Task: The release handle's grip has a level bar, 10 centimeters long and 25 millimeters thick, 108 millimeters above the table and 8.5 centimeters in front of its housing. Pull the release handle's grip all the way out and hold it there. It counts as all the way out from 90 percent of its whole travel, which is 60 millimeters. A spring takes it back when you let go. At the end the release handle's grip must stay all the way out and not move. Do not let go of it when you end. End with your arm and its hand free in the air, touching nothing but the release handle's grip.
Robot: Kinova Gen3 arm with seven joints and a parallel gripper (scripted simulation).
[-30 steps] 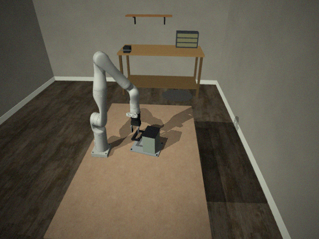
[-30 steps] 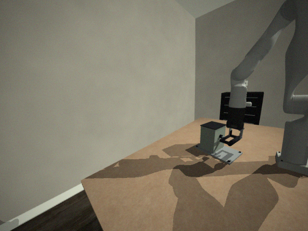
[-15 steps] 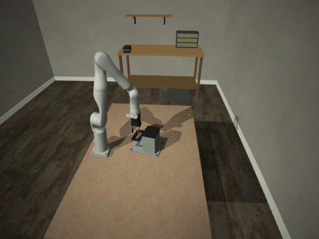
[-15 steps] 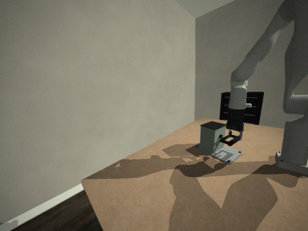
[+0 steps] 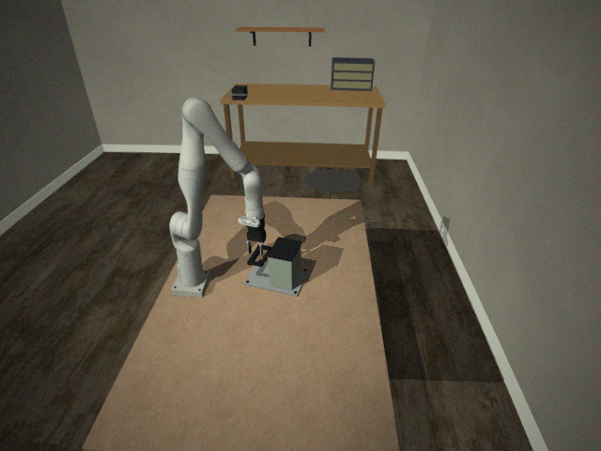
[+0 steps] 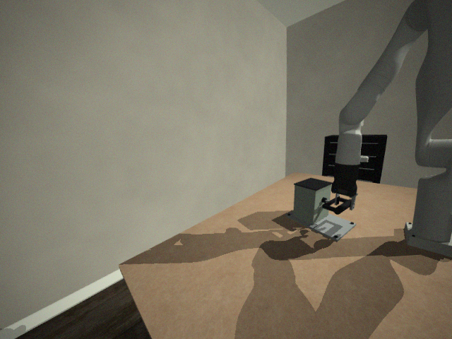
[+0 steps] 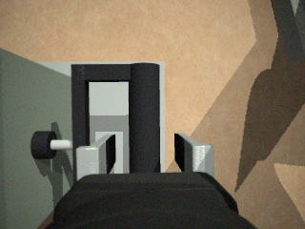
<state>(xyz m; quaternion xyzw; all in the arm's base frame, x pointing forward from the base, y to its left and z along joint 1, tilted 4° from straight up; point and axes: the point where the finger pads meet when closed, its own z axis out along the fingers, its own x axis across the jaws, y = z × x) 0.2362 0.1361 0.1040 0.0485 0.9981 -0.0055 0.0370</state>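
My gripper is now 120 mm above the baseplate, 90 mm short of it and 10 mm to the left of it.
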